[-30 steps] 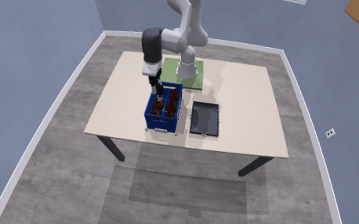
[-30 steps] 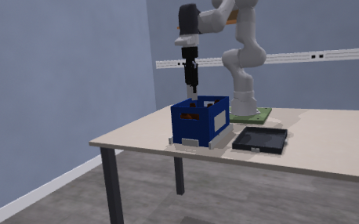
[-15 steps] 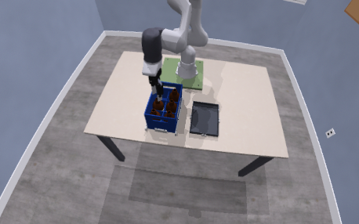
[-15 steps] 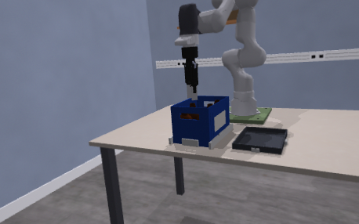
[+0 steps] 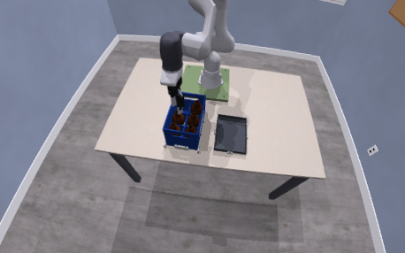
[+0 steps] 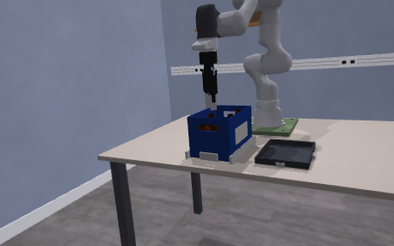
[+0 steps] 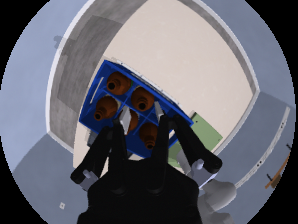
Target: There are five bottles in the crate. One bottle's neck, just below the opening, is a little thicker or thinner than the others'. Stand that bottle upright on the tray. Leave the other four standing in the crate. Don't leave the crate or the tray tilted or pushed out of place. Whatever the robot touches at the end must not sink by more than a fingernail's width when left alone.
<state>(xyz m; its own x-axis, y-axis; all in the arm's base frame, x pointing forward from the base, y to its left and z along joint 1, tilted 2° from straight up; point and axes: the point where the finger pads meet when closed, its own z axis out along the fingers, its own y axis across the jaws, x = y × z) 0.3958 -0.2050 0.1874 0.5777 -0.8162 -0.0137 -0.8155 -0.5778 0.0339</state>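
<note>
My gripper is now 50 mm to the right of the blue crate and 130 mm above it. Also, from my hand: dark tray 40 mm ahead, 320 mm to the left, 200 mm below; then bottle 70 mm behind, 110 mm to the left, 130 mm below.
</note>
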